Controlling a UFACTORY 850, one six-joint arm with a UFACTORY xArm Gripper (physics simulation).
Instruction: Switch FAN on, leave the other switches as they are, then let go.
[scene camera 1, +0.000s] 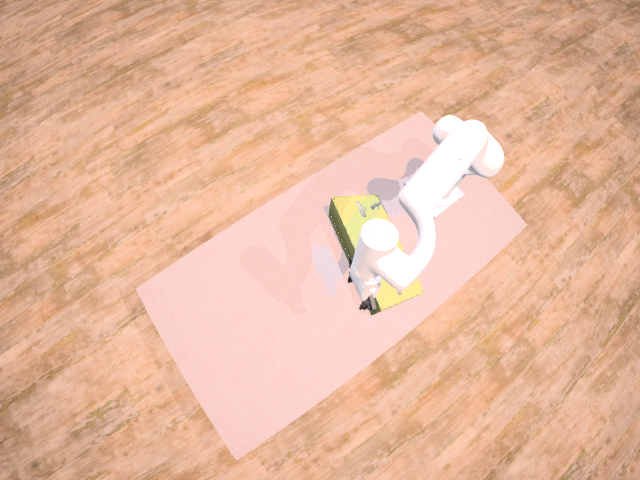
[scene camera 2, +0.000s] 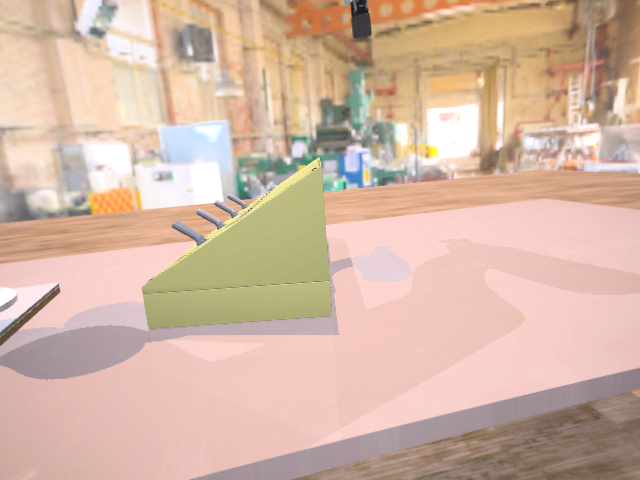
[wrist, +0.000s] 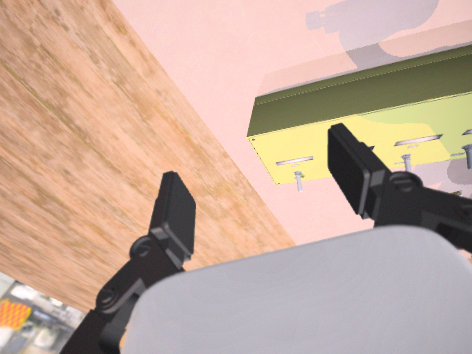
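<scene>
The yellow-green switch box (scene camera 1: 342, 207) (scene camera 2: 258, 258) (wrist: 270, 147) has a sloped face with a row of grey toggle levers. In scene camera 2 the nearest lever (scene camera 2: 188, 232) and those behind it stick out from the slope. In the wrist view an end lever (wrist: 299, 181) and another lever (wrist: 407, 162) point toward the bottom of the picture; a further lever (wrist: 469, 156) is at the right edge. No FAN label is readable, so I cannot tell which lever it is. My gripper (scene camera 1: 358, 292) (scene camera 2: 360, 20) (wrist: 254, 167) is open and empty, above the box's end and apart from the levers.
The box stands on a pink table top (scene camera 1: 206, 335) (scene camera 2: 465, 335) (wrist: 200, 55). The white arm (scene camera 1: 439, 175) reaches over the box and hides part of it in scene camera 1. A flat plate (scene camera 2: 31, 304) is at the left edge in scene camera 2.
</scene>
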